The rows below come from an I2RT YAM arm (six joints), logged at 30 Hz.
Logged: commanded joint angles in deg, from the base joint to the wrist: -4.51, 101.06, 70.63, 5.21, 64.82, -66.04; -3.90, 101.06, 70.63, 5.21, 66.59, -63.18; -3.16, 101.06, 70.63, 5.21, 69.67, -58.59; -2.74, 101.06, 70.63, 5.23, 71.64, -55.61; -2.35, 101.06, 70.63, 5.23, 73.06, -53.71; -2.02, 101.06, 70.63, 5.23, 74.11, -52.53; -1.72, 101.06, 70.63, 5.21, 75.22, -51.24; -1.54, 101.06, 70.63, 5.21, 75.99, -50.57; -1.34, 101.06, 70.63, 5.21, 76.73, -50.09; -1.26, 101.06, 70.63, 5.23, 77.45, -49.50; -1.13, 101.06, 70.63, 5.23, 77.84, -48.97
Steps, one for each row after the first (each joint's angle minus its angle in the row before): 0.61, 0.00, 0.00, 0.00, 1.77, 2.86; 0.74, 0.00, 0.00, 0.00, 3.08, 4.59; 0.42, 0.00, 0.00, 0.02, 1.97, 2.98; 0.39, 0.00, 0.00, 0.00, 1.42, 1.90; 0.33, 0.00, 0.00, 0.00, 1.05, 1.18; 0.30, 0.00, 0.00, -0.02, 1.11, 1.29; 0.18, 0.00, 0.00, 0.00, 0.77, 0.67; 0.20, 0.00, 0.00, 0.00, 0.74, 0.48; 0.08, 0.00, 0.00, 0.02, 0.72, 0.59; 0.13, 0.00, 0.00, 0.00, 0.39, 0.53
